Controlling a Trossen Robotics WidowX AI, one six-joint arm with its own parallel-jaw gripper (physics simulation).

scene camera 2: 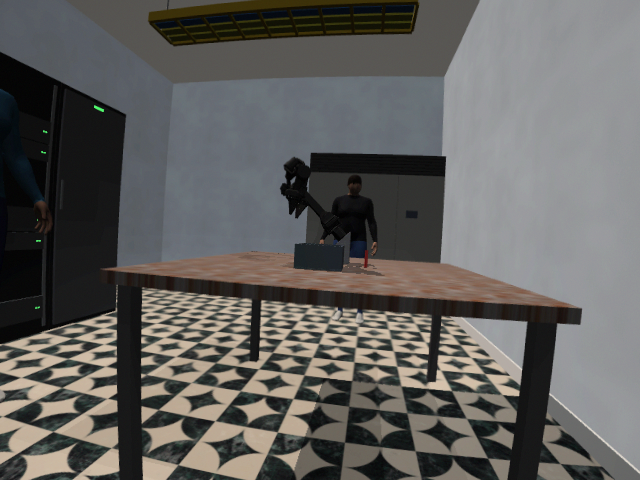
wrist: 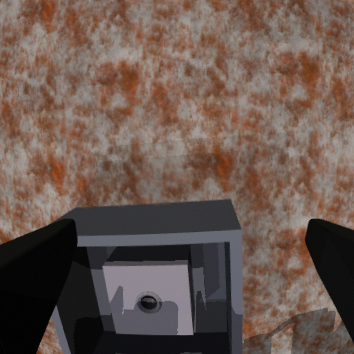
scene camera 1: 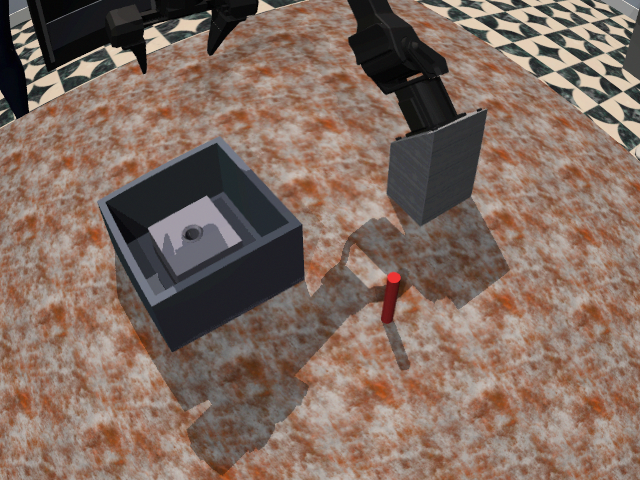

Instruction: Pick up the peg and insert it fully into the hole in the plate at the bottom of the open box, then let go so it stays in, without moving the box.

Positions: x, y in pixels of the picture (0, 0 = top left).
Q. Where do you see a dark grey box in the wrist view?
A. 82, 311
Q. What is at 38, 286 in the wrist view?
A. My gripper.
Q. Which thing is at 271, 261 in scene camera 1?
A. A dark grey box.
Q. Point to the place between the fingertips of my gripper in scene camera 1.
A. At 176, 62
